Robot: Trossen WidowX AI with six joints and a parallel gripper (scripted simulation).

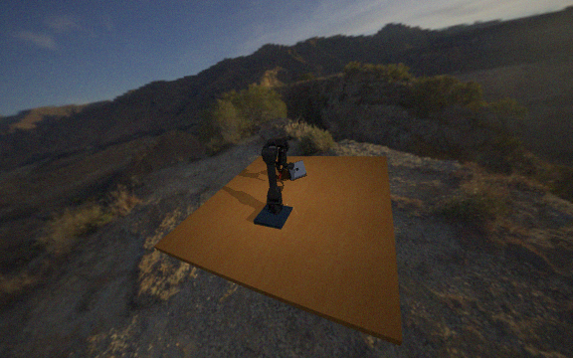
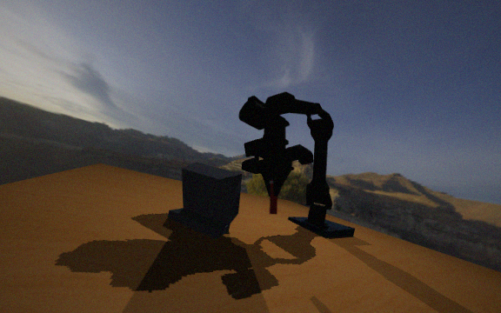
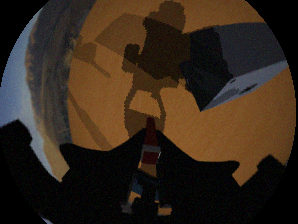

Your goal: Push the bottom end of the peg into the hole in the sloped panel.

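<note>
Now: gripper tip 120 mm short of the sloped panel, 80 mm to the left of it and 30 mm above it. From my gripper tip the other things lie so: flat dark foot 140 mm ahead, 100 mm below, 60 mm to the right; red peg 20 mm above, 10 mm to the right.
</note>
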